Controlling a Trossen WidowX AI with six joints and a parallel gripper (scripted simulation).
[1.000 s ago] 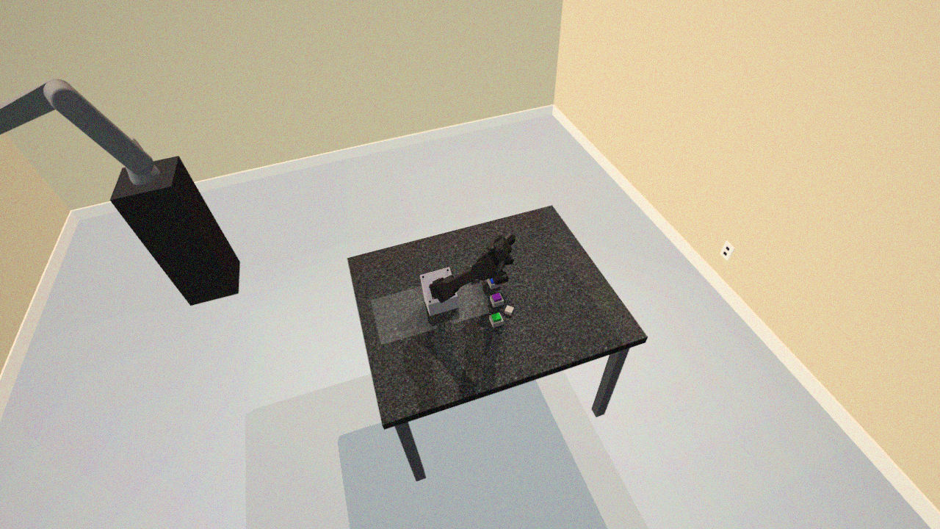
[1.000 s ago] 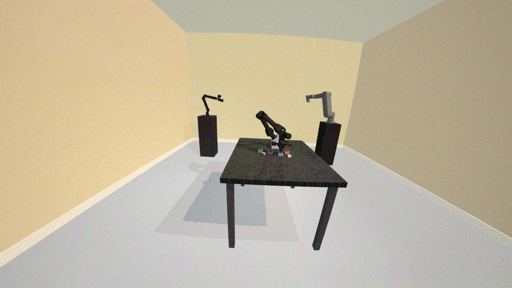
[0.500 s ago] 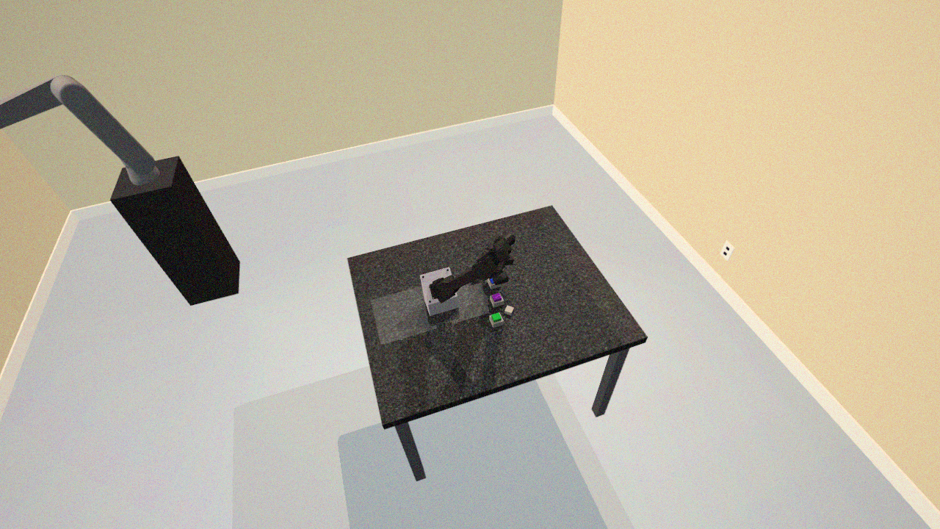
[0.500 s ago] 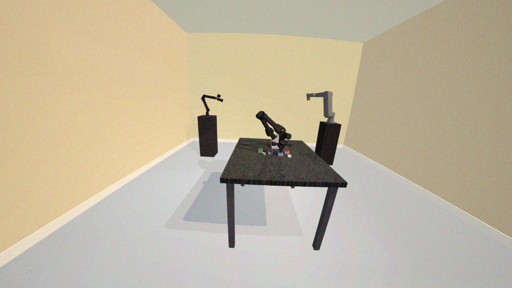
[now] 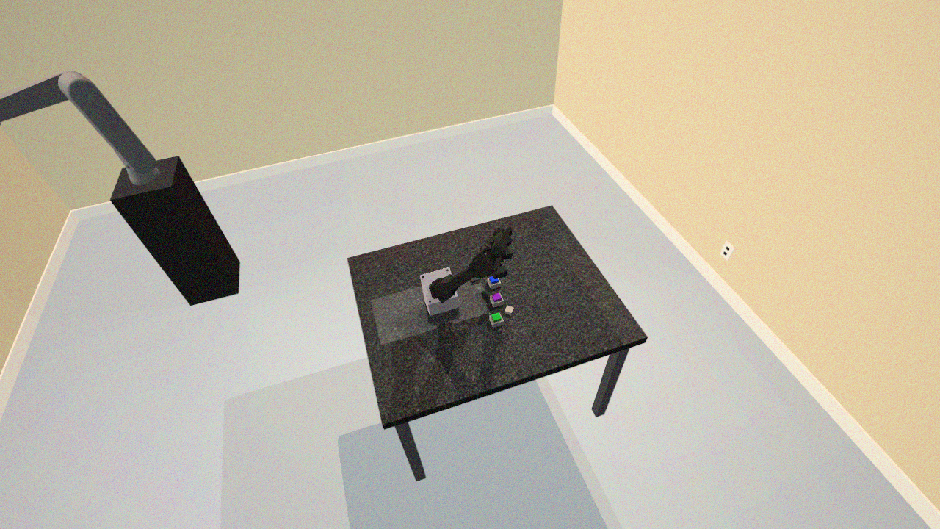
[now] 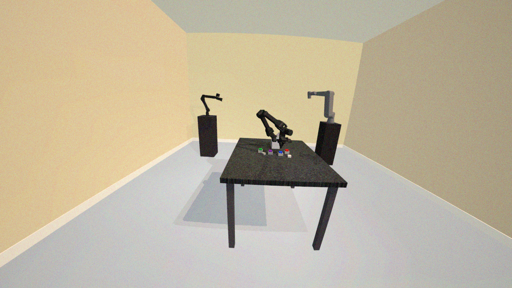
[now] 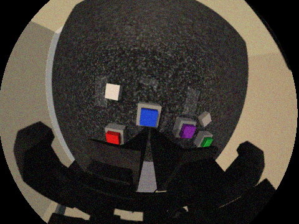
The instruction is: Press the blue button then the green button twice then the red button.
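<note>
Right now the blue button is 10 mm ahead of my gripper tip and 40 mm below it. Round my gripper tip: white block: 50 mm ahead, 80 mm to the left, 60 mm below; then red button: 60 mm behind, 80 mm to the left, 40 mm below; then purple button: 20 mm behind, 100 mm to the right, 40 mm below.
</note>
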